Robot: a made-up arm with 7 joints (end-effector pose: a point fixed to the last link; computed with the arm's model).
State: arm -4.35 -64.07 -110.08 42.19 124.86 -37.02 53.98
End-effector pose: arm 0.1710 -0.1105 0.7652 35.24 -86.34 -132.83
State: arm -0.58 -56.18 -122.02 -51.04 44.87 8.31 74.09
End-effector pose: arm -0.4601 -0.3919 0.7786 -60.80 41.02 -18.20
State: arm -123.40 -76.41 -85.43 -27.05 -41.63 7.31 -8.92
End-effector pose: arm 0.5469 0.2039 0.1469 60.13 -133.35 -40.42
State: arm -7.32 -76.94 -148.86 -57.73 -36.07 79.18 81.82
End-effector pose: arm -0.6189 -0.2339 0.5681 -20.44 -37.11 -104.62
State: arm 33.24 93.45 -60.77 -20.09 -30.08 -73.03 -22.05
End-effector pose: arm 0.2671 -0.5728 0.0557 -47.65 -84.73 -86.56
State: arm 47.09 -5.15 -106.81 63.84 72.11 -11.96 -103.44
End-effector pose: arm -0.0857 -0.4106 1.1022 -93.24 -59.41 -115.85
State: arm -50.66 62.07 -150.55 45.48 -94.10 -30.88 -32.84
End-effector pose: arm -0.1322 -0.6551 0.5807 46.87 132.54 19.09
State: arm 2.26 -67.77 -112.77 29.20 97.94 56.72 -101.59
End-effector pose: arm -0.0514 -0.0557 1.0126 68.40 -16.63 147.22
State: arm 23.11 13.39 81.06 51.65 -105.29 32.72 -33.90
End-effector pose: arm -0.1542 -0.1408 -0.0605 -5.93 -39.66 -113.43
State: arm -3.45 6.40 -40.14 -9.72 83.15 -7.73 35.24
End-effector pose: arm -0.0691 -0.6499 0.3348 69.15 73.92 110.70
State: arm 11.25 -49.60 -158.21 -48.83 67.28 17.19 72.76
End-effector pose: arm -0.2695 -0.4962 0.6616 -60.02 -19.76 8.31
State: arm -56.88 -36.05 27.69 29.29 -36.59 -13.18 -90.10
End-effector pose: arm -0.0171 -0.5857 -0.2007 -84.26 -73.73 63.03
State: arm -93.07 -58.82 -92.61 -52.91 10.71 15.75 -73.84
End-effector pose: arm 0.3801 -0.1500 0.6117 56.85 83.25 67.12
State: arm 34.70 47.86 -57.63 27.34 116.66 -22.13 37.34
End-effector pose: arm 0.1065 -0.2531 0.1570 -35.83 29.04 -156.93
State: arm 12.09 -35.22 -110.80 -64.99 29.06 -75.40 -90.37
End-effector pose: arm -0.5919 -0.2823 0.7073 80.18 3.68 110.88
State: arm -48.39 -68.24 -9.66 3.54 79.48 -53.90 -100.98
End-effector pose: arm 0.4113 -0.5042 0.4970 151.35 -14.72 -54.70
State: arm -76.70 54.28 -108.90 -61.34 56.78 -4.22 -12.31
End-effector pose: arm -0.3725 -0.3101 0.5363 103.75 25.80 -3.18
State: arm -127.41 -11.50 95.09 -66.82 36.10 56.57 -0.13
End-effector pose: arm -0.4319 -0.2845 -0.0635 4.24 -39.76 -9.24
